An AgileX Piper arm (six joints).
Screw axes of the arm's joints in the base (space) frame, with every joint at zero. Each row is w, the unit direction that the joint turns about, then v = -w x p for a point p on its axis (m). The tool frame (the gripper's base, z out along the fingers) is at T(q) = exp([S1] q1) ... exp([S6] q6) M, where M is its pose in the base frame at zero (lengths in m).
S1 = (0, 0, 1, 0, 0, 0)
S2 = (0, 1, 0, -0.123, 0, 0)
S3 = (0, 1, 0, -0.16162, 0, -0.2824)
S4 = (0.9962, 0, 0.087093, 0, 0.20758, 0)
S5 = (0, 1, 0, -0.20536, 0, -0.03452)
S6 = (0.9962, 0, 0.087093, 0, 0.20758, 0)
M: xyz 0.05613 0 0.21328 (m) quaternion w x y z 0.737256 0 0.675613 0
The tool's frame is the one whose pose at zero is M.
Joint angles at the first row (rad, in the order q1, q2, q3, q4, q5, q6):
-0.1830 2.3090 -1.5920 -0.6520 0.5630 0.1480
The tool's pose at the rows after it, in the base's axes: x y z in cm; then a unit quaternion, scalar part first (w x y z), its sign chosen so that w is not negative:
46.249 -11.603 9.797 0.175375 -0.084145 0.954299 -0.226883
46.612 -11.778 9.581 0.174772 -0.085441 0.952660 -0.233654
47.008 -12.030 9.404 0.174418 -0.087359 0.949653 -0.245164
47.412 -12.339 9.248 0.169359 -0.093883 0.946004 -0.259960
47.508 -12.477 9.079 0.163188 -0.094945 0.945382 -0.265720
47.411 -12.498 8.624 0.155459 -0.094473 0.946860 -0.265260
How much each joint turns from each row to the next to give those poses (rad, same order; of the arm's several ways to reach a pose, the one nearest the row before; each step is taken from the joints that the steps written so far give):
0.0000 0.0090 -0.0090 -0.0170 -0.0040 0.0000
0.0000 0.0170 -0.0220 -0.0190 0.0070 0.0090
0.0000 0.0180 -0.0240 -0.0350 0.0090 0.0190
0.0000 0.0200 -0.0290 -0.0360 0.0190 0.0060
0.0000 0.0100 -0.0120 -0.0110 0.0150 0.0010
0.0000 0.0090 0.0000 0.0010 0.0080 0.0000

